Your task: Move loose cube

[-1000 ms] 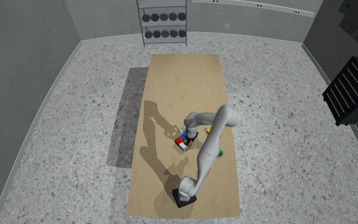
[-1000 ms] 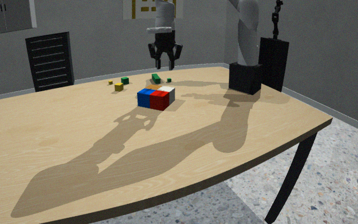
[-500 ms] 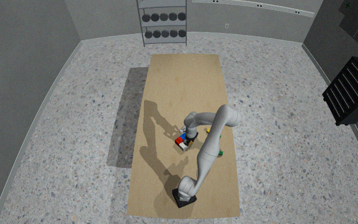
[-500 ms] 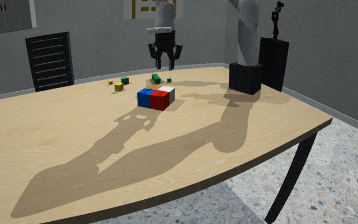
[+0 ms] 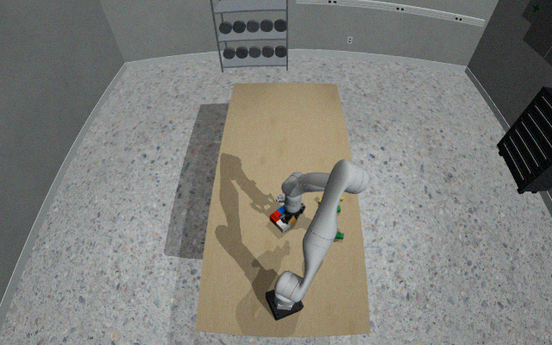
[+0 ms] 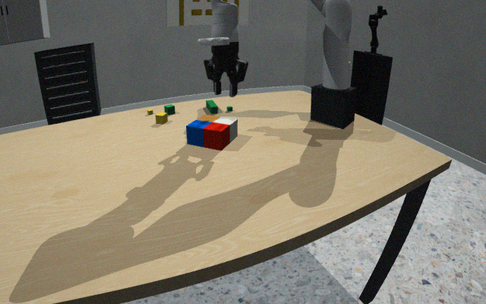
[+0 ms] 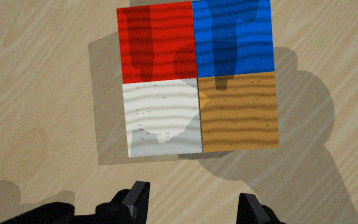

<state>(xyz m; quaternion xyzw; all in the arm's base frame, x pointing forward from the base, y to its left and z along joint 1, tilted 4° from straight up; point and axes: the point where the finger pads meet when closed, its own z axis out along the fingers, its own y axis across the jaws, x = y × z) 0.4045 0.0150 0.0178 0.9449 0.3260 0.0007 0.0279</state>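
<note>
Now: hand 100 mm above the red cube, 80 mm to the right of it and 50 mm short of it. The rest, counted from my hand: blue cube 100 mm below, 90 mm ahead, 50 mm to the left; then long green block 230 mm to the right, 120 mm below, 20 mm behind; then white cube 100 mm below, 40 mm to the left, 10 mm ahead.
</note>
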